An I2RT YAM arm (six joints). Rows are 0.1 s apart.
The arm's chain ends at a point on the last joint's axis. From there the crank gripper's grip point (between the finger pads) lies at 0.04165 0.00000 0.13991 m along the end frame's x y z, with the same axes.
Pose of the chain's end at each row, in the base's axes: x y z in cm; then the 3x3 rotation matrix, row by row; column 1 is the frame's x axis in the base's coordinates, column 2 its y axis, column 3 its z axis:
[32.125, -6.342, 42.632], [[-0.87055, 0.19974, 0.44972], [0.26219, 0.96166, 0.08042], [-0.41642, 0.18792, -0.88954]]
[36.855, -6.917, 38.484], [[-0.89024, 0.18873, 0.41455], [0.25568, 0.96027, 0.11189], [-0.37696, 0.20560, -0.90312]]
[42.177, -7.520, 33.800], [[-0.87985, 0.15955, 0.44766], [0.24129, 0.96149, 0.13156], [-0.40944, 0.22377, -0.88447]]
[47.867, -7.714, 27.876], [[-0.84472, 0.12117, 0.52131], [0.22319, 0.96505, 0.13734], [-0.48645, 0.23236, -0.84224]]
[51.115, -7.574, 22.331], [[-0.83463, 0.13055, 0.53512], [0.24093, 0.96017, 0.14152], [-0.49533, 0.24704, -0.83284]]
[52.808, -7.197, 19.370], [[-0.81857, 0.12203, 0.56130], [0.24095, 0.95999, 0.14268], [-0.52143, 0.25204, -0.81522]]
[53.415, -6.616, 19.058], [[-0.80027, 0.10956, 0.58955], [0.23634, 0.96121, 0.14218], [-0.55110, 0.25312, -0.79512]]
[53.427, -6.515, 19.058], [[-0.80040, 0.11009, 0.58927], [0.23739, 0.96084, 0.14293], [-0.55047, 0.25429, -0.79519]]
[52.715, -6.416, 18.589], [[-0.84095, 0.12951, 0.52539], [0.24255, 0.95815, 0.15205], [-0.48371, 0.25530, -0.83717]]
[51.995, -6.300, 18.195], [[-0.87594, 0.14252, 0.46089], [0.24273, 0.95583, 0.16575], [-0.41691, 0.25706, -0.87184]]
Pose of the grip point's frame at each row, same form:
[34.791, -4.125, 28.452], [[-0.87055, 0.19974, 0.44972], [0.26219, 0.96166, 0.08042], [-0.41642, 0.18792, -0.88954]]
[38.947, -4.287, 24.278], [[-0.89024, 0.18873, 0.41455], [0.25568, 0.96027, 0.11189], [-0.37696, 0.20560, -0.90312]]
[44.776, -4.674, 19.720], [[-0.87985, 0.15955, 0.44766], [0.24129, 0.96149, 0.13156], [-0.40944, 0.22377, -0.88447]]
[51.642, -4.863, 14.066], [[-0.84472, 0.12117, 0.52131], [0.22319, 0.96505, 0.13734], [-0.48645, 0.23236, -0.84224]]
[55.126, -4.591, 8.616], [[-0.83463, 0.13055, 0.53512], [0.24093, 0.96017, 0.14152], [-0.49533, 0.24704, -0.83284]]
[57.252, -4.197, 5.793], [[-0.81857, 0.12203, 0.56130], [0.24095, 0.95999, 0.14268], [-0.52143, 0.25204, -0.81522]]
[58.330, -3.642, 5.638], [[-0.80027, 0.10956, 0.58955], [0.23634, 0.96121, 0.14218], [-0.55110, 0.25312, -0.79512]]
[58.338, -3.527, 5.640], [[-0.80040, 0.11009, 0.58927], [0.23739, 0.96084, 0.14293], [-0.55047, 0.25429, -0.79519]]
[56.563, -3.278, 4.862], [[-0.84095, 0.12951, 0.52539], [0.24255, 0.95815, 0.15205], [-0.48371, 0.25530, -0.83717]]
[54.795, -2.970, 4.261], [[-0.87594, 0.14252, 0.46089], [0.24273, 0.95583, 0.16575], [-0.41691, 0.25706, -0.87184]]

